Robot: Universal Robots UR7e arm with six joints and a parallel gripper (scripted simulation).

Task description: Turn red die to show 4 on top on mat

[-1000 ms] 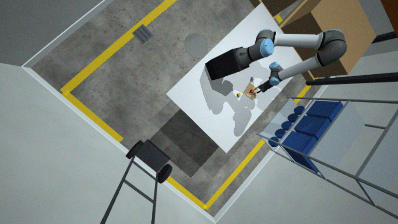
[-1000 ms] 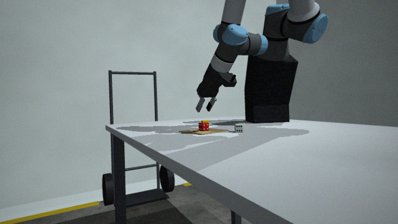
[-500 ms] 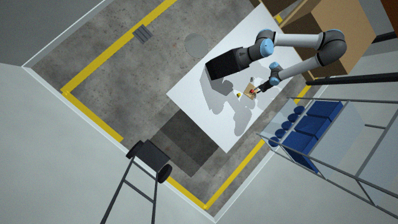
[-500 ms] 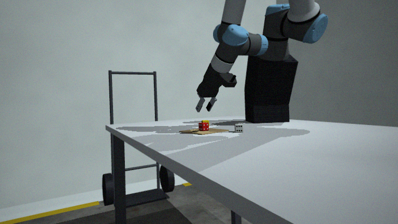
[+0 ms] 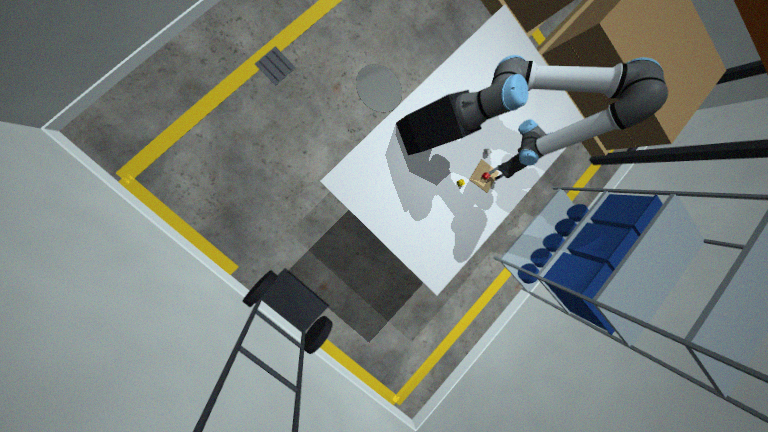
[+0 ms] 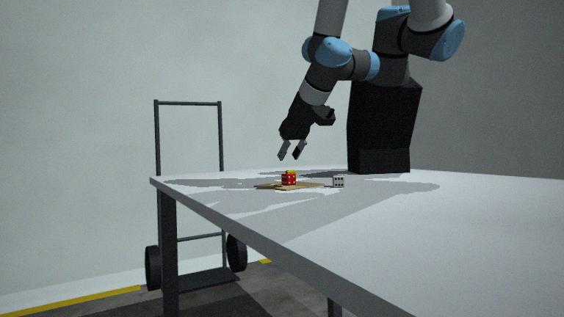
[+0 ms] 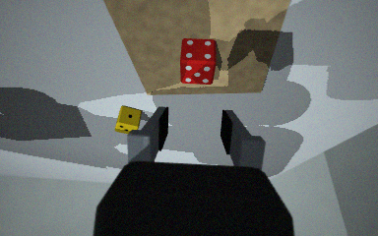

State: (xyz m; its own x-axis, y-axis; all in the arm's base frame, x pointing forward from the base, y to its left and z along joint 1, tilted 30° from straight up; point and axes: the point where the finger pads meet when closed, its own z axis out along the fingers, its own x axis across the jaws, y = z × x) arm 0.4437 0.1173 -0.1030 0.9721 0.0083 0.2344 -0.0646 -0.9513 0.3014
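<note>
Right now the red die is 1 cm to the right of my hand and 7 cm below it. The rest, counted from my hand: yellow die: 8 cm behind, 15 cm to the right, 8 cm below; then white die: 9 cm behind, 10 cm to the left, 8 cm below; then tan mat: 1 cm to the right, 9 cm below.
</note>
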